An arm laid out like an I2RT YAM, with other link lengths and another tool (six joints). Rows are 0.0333 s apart.
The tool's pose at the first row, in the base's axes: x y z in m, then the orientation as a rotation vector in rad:
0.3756 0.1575 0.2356 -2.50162 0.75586 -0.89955
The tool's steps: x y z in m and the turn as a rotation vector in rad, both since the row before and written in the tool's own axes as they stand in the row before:
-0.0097 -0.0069 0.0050 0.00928 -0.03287 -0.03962
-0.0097 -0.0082 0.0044 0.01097 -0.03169 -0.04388
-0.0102 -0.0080 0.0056 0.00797 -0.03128 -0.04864
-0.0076 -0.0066 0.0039 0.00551 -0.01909 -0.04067
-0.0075 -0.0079 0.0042 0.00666 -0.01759 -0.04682
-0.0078 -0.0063 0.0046 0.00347 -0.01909 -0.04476
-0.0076 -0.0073 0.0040 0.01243 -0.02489 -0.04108
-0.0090 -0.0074 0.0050 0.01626 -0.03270 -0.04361
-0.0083 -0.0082 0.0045 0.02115 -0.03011 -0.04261
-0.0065 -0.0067 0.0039 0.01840 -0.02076 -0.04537
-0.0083 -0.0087 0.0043 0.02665 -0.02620 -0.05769
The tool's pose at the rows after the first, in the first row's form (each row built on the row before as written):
0.3751 0.1695 0.2309 -2.52514 0.69239 -0.87109
0.3740 0.1824 0.2272 -2.54754 0.62284 -0.84536
0.3725 0.1955 0.2222 -2.57312 0.54893 -0.82088
0.3708 0.2056 0.2188 -2.59222 0.48950 -0.80926
0.3692 0.2167 0.2157 -2.61130 0.42178 -0.80129
0.3668 0.2265 0.2112 -2.63153 0.35744 -0.79014
0.3639 0.2367 0.2075 -2.64242 0.29166 -0.76939
0.3599 0.2476 0.2023 -2.65130 0.21873 -0.73835
0.3556 0.2586 0.1981 -2.65254 0.14592 -0.70969
0.3519 0.2674 0.1947 -2.65235 0.07337 -0.69435
0.3463 0.2782 0.1908 -2.64650 -0.01962 -0.67410

